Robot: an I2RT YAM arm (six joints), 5 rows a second.
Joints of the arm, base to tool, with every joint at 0 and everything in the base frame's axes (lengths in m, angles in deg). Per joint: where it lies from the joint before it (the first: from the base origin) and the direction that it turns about. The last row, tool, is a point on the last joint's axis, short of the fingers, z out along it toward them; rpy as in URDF.
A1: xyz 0 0 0.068 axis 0 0 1
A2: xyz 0.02 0.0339 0.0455 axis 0 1 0
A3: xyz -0.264 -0.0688 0 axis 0 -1 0
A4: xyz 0.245 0.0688 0.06 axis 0 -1 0
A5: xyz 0.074 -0.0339 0.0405 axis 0 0 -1
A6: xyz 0.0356 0 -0.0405 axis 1 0 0
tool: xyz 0 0 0 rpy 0 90 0
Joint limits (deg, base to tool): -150..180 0..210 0..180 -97..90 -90..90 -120..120
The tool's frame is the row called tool.
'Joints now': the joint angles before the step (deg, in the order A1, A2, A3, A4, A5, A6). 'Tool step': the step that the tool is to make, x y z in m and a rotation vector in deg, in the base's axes. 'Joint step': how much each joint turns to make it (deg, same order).
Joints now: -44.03, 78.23, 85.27, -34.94, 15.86, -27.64
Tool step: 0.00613, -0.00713, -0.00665, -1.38, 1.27, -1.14
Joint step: 0.05, 1.37, -0.72, 2.47, 1.93, -1.15
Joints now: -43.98, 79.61, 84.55, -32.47, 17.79, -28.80
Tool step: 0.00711, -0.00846, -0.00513, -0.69, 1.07, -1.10
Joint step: -0.05, 2.02, 0.44, 1.50, 1.51, -0.65
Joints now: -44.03, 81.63, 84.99, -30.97, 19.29, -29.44
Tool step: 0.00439, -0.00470, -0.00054, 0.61, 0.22, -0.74
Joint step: 0.00, 1.57, 1.51, -0.74, 0.52, 0.63
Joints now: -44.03, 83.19, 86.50, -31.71, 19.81, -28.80
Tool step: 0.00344, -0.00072, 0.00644, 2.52, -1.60, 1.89
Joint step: 0.01, 1.33, 3.23, -3.05, -3.06, 1.74
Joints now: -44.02, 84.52, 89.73, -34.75, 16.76, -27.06
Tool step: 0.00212, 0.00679, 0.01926, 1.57, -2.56, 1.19
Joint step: 0.95, 0.82, 5.43, -4.53, -1.64, 2.50
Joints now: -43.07, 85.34, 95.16, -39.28, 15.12, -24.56
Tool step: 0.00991, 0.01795, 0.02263, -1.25, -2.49, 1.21
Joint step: 3.77, 0.53, 5.25, -2.55, 1.92, 1.91
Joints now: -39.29, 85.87, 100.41, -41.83, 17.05, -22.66
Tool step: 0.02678, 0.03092, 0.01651, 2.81, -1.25, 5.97
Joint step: 7.26, 3.23, 8.14, -6.52, -0.28, 3.41
